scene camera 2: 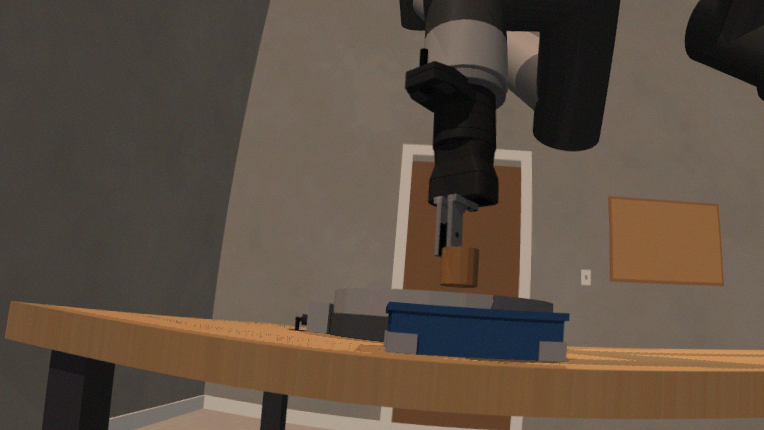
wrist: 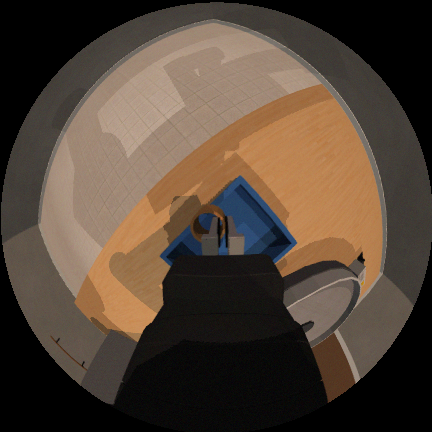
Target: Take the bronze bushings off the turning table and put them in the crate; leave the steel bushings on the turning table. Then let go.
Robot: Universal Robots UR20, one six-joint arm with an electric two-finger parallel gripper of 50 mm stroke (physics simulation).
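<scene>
A bronze bushing hangs upright from my gripper, which is shut on its wall, with one finger inside the ring. The bushing is a little above the rim of the blue crate. In the wrist view it overlaps the crate's upper left side. The visible part of the crate's floor is bare; the fingers and the gripper body hide its near part. The grey turning table stands beside the crate, partly hidden in both views. Steel bushings do not show in either view.
Crate and turning table stand on a wooden table. The crate has grey corner blocks at its base. A grey block stands at the turning table's side. The turning table's raised rim is close to the crate.
</scene>
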